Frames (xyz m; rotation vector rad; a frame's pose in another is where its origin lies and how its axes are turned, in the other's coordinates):
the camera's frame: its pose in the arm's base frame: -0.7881 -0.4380 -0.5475 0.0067 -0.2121 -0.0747
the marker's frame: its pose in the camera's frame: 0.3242 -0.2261 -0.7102 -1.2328 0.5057 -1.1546
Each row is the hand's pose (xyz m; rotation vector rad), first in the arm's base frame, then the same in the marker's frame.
Working: the arm's base frame: its pose in the marker's frame: -0.1515 -0.8382 1.1175 1.0781 -0.3982 1.3290

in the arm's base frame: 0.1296 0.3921 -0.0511 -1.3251 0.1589 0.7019
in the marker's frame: -0.4905 -0.7707 1.3493 -0.3212 -1.3621 1.3038
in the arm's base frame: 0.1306 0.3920 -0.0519 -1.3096 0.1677 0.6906
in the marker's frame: -0.4904 -0.7695 1.3496 -0.3094 -1.3433 1.3100
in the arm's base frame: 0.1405 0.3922 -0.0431 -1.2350 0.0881 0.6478
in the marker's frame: -0.4851 -0.7709 1.3617 -0.1788 -1.3486 1.2942
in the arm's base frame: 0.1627 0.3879 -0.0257 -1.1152 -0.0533 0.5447
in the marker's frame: -0.4697 -0.7715 1.3857 0.0476 -1.3433 1.2301
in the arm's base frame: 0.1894 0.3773 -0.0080 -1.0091 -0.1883 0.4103
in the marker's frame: -0.4473 -0.7690 1.4108 0.2603 -1.3150 1.1267
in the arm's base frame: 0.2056 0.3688 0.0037 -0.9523 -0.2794 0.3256
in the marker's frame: -0.4316 -0.7680 1.4257 0.3847 -1.3032 1.0467
